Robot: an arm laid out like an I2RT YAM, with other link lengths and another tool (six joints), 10 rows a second.
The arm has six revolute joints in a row. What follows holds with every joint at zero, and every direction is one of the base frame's. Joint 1 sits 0.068 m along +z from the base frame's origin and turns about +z. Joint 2 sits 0.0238 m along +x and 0.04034 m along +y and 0.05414 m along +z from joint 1 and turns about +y. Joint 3 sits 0.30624 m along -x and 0.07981 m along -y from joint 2 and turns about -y. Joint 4 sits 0.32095 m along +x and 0.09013 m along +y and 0.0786 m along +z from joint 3 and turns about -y. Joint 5 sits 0.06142 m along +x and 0.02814 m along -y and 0.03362 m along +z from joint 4 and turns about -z. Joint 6 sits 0.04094 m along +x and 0.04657 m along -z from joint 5 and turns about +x. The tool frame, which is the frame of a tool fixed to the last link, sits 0.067 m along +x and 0.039 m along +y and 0.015 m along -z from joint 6; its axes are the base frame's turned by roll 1.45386, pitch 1.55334 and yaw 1.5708 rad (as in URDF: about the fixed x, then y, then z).
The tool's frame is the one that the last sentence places.
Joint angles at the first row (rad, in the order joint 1, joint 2, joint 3, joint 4, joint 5, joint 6):
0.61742, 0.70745, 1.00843, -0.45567, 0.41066, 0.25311
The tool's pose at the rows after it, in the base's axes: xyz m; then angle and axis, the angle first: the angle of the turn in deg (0 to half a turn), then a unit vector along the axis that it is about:
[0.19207 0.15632 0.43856 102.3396 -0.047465 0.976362 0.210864]
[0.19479 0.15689 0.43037 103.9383 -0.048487 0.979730 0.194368]
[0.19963 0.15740 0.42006 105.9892 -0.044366 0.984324 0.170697]
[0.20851 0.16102 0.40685 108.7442 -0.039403 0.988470 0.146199]
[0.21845 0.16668 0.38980 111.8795 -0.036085 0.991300 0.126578]
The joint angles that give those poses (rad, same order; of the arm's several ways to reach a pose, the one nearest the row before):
0.61746, 0.71622, 1.00958, -0.49459, 0.42138, 0.25350
0.61738, 0.72689, 1.00498, -0.51669, 0.43084, 0.25386
0.61744, 0.74598, 1.00155, -0.54492, 0.45188, 0.25998
0.61743, 0.78374, 0.99967, -0.57013, 0.47133, 0.27372
0.61707, 0.82684, 0.98935, -0.58614, 0.48088, 0.29242

